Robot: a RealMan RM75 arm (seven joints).
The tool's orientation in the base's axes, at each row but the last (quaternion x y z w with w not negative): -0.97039, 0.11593, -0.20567, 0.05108; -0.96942, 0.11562, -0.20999, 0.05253; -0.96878, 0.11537, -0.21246, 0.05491; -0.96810, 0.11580, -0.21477, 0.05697; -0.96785, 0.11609, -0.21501, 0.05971; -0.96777, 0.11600, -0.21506, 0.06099
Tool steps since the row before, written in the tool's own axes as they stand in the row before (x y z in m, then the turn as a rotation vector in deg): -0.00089, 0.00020, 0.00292, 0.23, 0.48, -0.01; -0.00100, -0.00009, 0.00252, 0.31, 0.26, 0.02; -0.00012, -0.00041, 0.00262, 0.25, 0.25, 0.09; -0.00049, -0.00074, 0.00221, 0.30, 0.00, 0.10; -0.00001, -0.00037, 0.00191, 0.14, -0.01, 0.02; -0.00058, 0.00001, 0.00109, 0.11, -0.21, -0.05
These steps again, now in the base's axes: 0.00037, 0.00018, -0.00303, 0.10, -0.52, 0.03; 0.00019, 0.00047, -0.00267, 0.23, -0.33, 0.07; 0.00109, 0.00058, -0.00235, 0.21, -0.30, -0.02; 0.00066, 0.00097, -0.00207, 0.31, -0.07, 0.03; 0.00089, 0.00049, -0.00166, 0.13, -0.02, 0.04; -0.00004, 0.00021, -0.00122, 0.12, 0.17, 0.12
